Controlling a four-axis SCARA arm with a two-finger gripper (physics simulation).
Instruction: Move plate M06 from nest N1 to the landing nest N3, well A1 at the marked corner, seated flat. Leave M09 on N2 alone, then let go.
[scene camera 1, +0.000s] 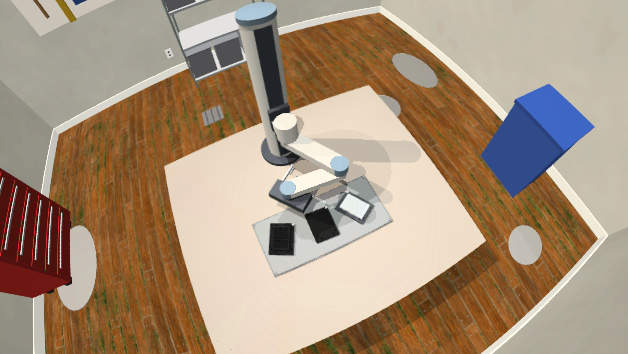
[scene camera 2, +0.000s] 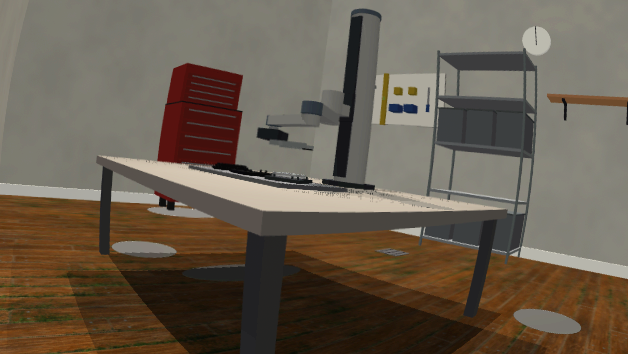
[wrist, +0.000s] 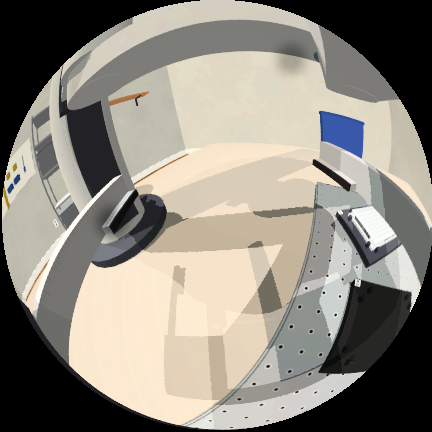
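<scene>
A white well plate (scene camera 1: 355, 206) (wrist: 372, 227) sits on a dark nest (wrist: 374, 259) at the right end of the grey perforated board. A black well plate (scene camera 1: 281, 239) sits on a dark nest at its left end. The black nest (scene camera 1: 322, 225) (wrist: 382, 325) between them bears no plate; a small pale tag (wrist: 357, 283) marks one corner. No plate or nest names are readable, so I cannot tell which plate is M06 or M09. My gripper (scene camera 1: 311, 179) (scene camera 2: 307, 147) (wrist: 224, 159) is open and empty, high above the table, on the column side of the board.
The perforated board (scene camera 1: 264, 245) (wrist: 300, 345) lies on the pale table (scene camera 1: 240, 300) (scene camera 2: 350, 205) (wrist: 115, 340). The arm's column (scene camera 1: 260, 75) (scene camera 2: 361, 95) rises behind it from a dark round base (scene camera 1: 280, 157) (wrist: 145, 240). Both arm links stretch over the table, with the forearm bent back.
</scene>
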